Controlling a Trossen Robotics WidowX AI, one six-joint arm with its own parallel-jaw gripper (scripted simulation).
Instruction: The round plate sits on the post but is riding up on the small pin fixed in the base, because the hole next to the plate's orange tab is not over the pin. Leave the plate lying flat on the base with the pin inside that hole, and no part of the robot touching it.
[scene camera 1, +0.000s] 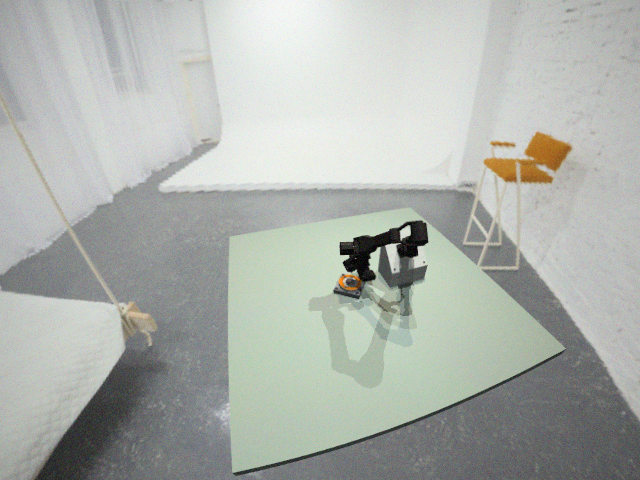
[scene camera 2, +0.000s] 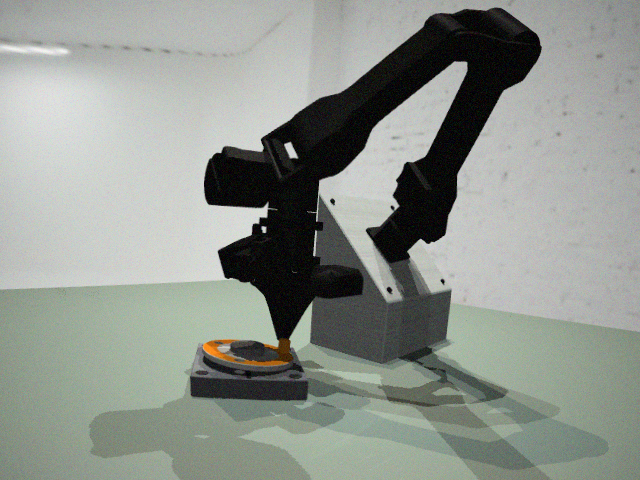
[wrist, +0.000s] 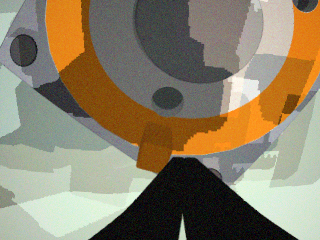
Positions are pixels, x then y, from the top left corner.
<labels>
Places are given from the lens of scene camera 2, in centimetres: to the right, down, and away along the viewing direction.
my gripper (scene camera 2: 282, 340): -4, 12, 54
square base (scene camera 2: 208, 379): -12, 14, 44
</labels>
